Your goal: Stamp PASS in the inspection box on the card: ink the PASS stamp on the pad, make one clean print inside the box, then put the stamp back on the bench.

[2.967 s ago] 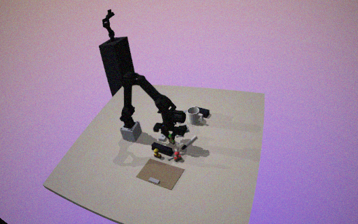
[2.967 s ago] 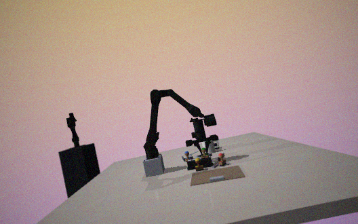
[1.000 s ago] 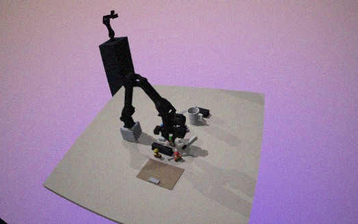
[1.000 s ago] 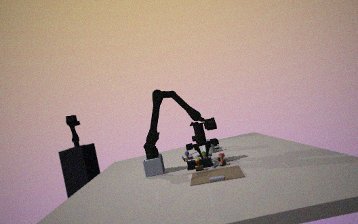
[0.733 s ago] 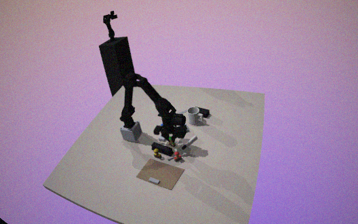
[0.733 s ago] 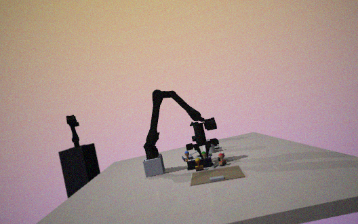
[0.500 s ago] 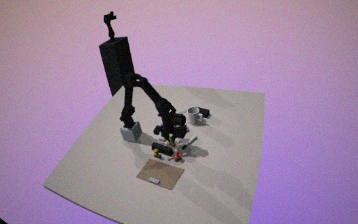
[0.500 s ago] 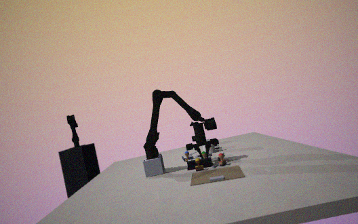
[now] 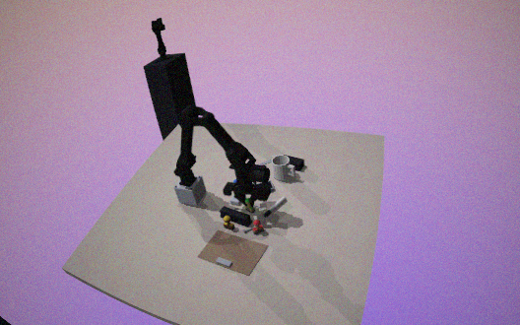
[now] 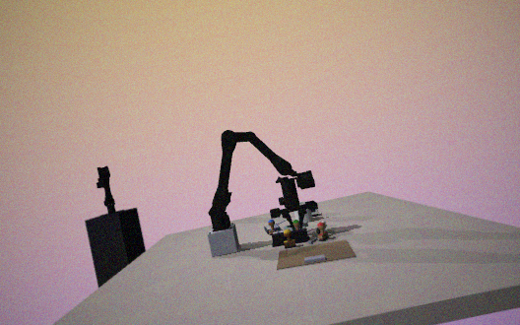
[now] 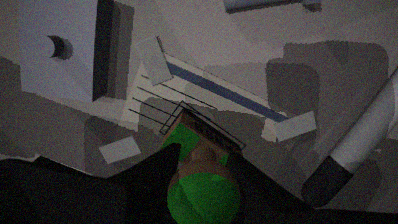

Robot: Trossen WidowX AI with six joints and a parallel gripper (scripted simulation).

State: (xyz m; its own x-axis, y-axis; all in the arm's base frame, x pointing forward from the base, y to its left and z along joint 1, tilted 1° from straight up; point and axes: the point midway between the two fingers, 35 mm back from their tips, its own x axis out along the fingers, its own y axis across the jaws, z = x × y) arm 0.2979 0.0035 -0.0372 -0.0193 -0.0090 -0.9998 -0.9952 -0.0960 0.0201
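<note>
The green-knobbed stamp is right at my gripper tip. From my gripper tip the other things lie so: black block (30 mm behind, 70 mm to the right, 10 mm below); then small grey cube (80 mm behind, 30 mm to the left, 10 mm below); then lined paper slip (30 mm below).
</note>
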